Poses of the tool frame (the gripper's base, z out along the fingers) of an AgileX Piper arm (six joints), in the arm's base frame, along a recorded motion.
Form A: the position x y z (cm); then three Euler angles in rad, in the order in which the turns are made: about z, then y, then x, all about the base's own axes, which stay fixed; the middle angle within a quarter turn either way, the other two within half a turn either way.
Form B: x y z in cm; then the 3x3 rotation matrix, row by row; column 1 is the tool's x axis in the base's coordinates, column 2 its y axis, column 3 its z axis. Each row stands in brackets. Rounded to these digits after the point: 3 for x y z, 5 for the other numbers.
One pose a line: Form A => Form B
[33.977, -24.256, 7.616, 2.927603, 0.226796, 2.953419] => [33.977, -24.256, 7.616], [[-0.95217, -0.20692, 0.22486], [-0.24972, 0.95101, -0.18227], [-0.17612, -0.22971, -0.95719]]
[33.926, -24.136, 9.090, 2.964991, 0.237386, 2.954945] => [33.926, -24.136, 9.090], [[-0.95684, -0.17076, 0.23516], [-0.21559, 0.95968, -0.18036], [-0.19488, -0.22328, -0.95507]]
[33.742, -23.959, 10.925, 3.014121, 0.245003, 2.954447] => [33.742, -23.959, 10.925], [[-0.96227, -0.12333, 0.24256], [-0.16967, 0.96883, -0.18050], [-0.21274, -0.21484, -0.95320]]
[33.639, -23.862, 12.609, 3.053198, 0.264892, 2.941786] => [33.639, -23.862, 12.609], [[-0.96135, -0.08520, 0.26181], [-0.13828, 0.97169, -0.19156], [-0.23807, -0.22036, -0.94592]]
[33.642, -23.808, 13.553, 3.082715, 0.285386, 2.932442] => [33.642, -23.808, 13.553], [[-0.95789, -0.05646, 0.28153], [-0.11591, 0.97307, -0.19923], [-0.26270, -0.22347, -0.93864]]
